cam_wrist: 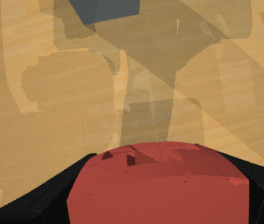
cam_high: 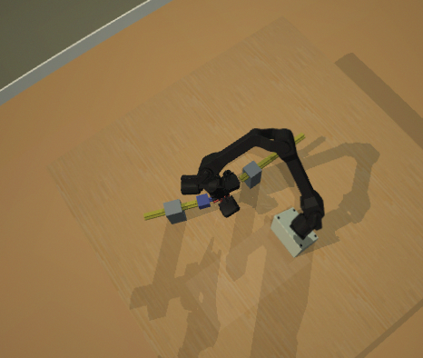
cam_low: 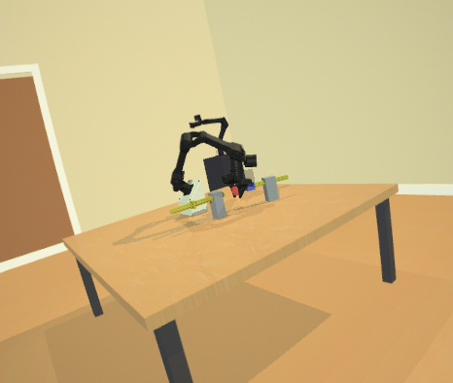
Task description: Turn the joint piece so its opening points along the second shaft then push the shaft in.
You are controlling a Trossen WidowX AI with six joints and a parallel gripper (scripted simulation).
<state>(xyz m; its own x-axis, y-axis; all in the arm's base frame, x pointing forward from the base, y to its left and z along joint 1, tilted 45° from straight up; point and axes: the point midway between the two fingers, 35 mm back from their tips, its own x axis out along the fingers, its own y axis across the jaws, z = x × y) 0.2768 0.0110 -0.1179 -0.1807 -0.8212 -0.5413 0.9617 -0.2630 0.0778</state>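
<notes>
My gripper tip is now 1 cm to the right of the red joint piece and 4 cm below it.
</notes>
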